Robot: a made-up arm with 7 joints. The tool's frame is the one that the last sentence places.
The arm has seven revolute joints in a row. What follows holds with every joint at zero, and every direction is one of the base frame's. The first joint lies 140 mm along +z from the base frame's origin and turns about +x. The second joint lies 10 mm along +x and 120 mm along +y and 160 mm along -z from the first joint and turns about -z. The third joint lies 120 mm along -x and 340 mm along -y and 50 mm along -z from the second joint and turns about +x. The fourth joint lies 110 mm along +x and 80 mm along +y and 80 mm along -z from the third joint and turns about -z. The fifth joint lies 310 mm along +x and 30 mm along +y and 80 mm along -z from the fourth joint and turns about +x. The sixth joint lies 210 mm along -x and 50 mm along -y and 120 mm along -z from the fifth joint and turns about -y. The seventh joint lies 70 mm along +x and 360 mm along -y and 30 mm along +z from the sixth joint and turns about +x. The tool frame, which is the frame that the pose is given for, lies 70 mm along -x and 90 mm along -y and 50 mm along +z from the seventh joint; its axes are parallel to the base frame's.
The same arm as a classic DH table. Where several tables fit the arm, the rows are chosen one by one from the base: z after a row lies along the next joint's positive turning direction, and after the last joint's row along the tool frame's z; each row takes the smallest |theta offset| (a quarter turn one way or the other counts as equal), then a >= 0, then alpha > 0; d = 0 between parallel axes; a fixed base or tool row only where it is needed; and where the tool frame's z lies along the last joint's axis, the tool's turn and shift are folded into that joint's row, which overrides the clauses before.
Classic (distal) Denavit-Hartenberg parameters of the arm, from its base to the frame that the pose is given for. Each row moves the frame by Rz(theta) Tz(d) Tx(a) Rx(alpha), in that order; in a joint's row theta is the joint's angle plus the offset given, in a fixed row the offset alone. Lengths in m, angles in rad.
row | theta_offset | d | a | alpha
base (fixed) | 1.5708 | 0.14 | 0 | 1.5708
joint 1 | 0 | 0.01 | 0.12 | 1.5708
joint 2 | 0 | 0.21 | -0.34 | -1.5708
joint 3 | 0 | -0.01 | 0.08 | 1.5708
joint 4 | 0 | 0.16 | 0.03 | -1.5708
joint 5 | -1.5708 | 0.1 | 0.12 | 1.5708
joint 6 | 0 | 0.41 | -0.03 | -1.5708
joint 7 | -1.5708 | 0 | 0.09 | 1.5708
tool (fixed) | 1.5708 | 0.05 | 0 | 0

